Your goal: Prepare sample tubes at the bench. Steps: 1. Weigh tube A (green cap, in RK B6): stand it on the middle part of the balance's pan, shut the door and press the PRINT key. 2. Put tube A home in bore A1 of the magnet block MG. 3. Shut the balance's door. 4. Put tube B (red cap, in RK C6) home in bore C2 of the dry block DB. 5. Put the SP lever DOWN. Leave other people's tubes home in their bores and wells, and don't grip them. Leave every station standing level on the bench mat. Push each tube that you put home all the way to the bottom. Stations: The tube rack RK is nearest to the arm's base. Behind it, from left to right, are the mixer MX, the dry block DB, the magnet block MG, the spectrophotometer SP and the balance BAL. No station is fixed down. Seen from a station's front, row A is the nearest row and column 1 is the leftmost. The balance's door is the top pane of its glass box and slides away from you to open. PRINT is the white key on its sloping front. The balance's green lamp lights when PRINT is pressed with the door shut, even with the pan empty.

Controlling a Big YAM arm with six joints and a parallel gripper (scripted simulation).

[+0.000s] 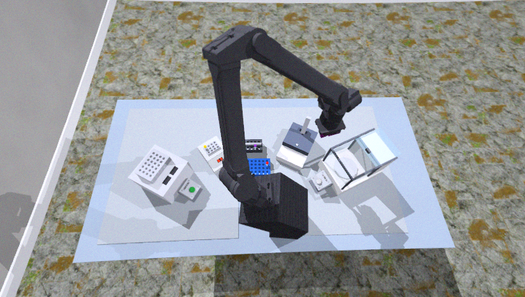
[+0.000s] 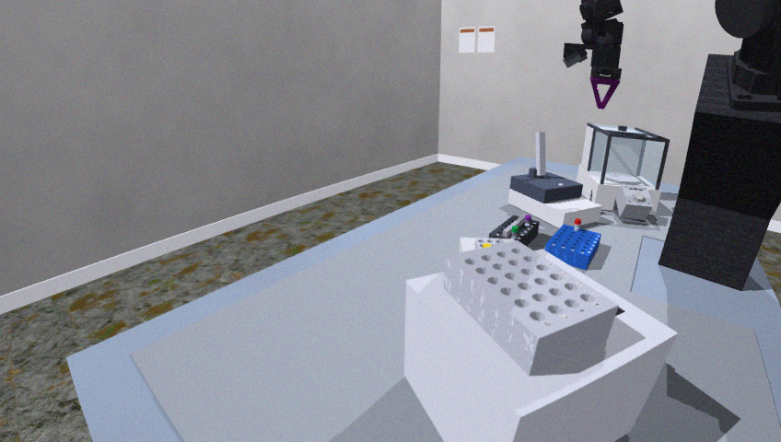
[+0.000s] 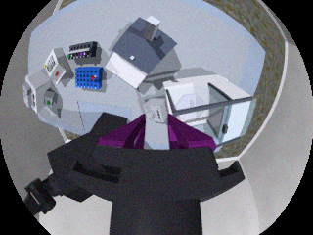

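Now: the balance door 3 cm behind my hand, 23 cm to the right of it and 7 cm below it. Also, from my hand: white print key 13 cm behind, 1 cm to the right, 21 cm below; SP lever 13 cm ahead, 4 cm to the left, 14 cm below; round pan 7 cm behind, 14 cm to the right, 20 cm below.
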